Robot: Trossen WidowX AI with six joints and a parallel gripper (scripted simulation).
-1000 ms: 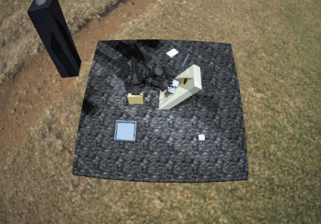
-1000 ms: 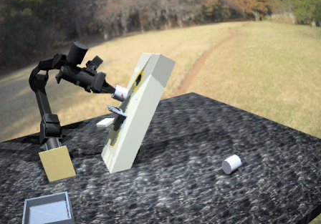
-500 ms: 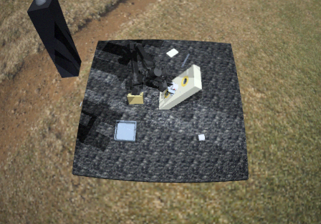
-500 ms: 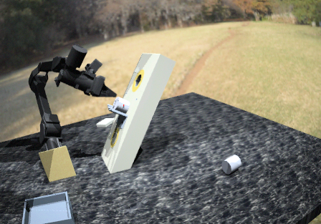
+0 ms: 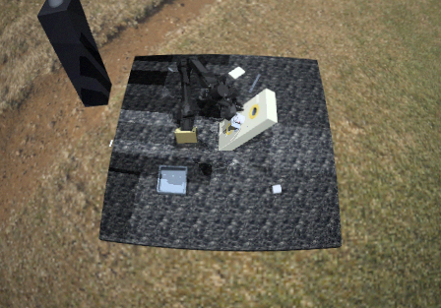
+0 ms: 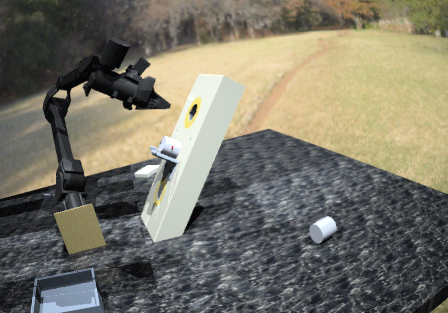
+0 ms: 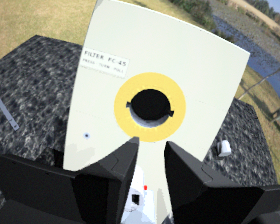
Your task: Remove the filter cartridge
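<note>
My gripper tip is 9 cm above the round filter cartridge and 2 cm past it. Round my gripper tip: cream service panel: 11 cm below, 2 cm ahead; then light-blue tray: 38 cm behind, 27 cm below, 25 cm to the right; then flat white block: 47 cm to the left, 28 cm below, 1 cm ahead.
</note>
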